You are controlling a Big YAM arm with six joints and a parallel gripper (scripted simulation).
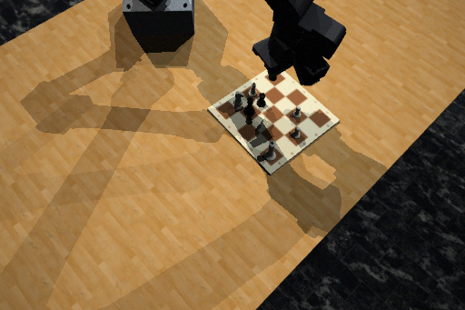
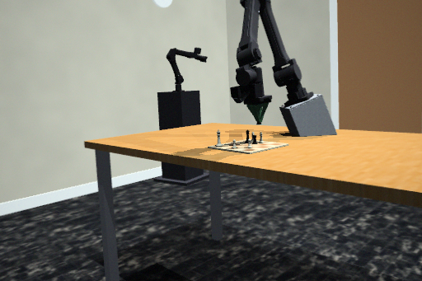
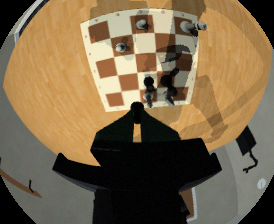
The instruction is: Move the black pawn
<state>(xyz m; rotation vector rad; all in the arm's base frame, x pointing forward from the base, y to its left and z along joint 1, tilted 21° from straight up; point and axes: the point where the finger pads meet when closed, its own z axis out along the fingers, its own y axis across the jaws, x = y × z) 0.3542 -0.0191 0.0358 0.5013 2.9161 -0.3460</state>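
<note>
Now: the tall black piece 20 mm behind my hand, 60 mm to the right of it and 70 mm below it. The rest, counted from my hand: black pawn right at my hand; chessboard 30 mm ahead, 30 mm to the right, 100 mm below.
</note>
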